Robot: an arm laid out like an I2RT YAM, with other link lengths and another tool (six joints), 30 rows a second.
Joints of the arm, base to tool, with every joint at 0 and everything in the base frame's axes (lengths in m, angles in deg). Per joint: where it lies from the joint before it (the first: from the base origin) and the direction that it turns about. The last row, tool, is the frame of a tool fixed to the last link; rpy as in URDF.
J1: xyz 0 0 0.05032 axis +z
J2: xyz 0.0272 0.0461 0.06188 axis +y
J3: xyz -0.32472 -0.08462 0 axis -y
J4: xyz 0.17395 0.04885 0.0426 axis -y
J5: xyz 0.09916 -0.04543 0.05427 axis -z
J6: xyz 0.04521 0 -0.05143 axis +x
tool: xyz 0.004 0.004 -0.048 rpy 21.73 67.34 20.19
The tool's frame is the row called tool.
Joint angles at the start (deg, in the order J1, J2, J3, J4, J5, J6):
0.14 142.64 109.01 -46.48 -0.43 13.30
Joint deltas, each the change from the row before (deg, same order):
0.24 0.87 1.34 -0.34 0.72 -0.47
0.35 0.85 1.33 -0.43 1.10 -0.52
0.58 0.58 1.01 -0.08 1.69 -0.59
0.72 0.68 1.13 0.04 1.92 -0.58
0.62 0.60 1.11 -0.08 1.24 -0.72
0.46 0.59 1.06 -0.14 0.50 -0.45
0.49 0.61 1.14 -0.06 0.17 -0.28
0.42 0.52 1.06 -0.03 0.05 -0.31
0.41 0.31 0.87 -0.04 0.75 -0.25
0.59 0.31 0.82 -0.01 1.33 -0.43
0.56 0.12 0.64 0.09 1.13 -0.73
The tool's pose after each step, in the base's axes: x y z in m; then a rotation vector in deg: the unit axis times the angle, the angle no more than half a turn. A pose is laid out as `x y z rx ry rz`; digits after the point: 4 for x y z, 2 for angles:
0.4407 -0.0179 0.0921 27.59 146.66 -3.00
0.4442 -0.0165 0.0894 26.28 146.58 -4.25
0.4476 -0.0139 0.0875 24.48 146.13 -6.09
0.4517 -0.0102 0.0852 22.51 145.48 -8.13
0.4553 -0.0069 0.0837 20.60 145.01 -9.32
0.4584 -0.0038 0.0822 19.36 144.73 -9.65
0.4620 -0.0001 0.0808 18.36 144.34 -9.52
0.4654 0.0033 0.0798 17.44 143.94 -9.25
0.4682 0.0059 0.0799 16.53 143.34 -9.89
0.4709 0.0095 0.0798 15.11 142.65 -11.19
0.4732 0.0127 0.0807 13.40 141.93 -12.18

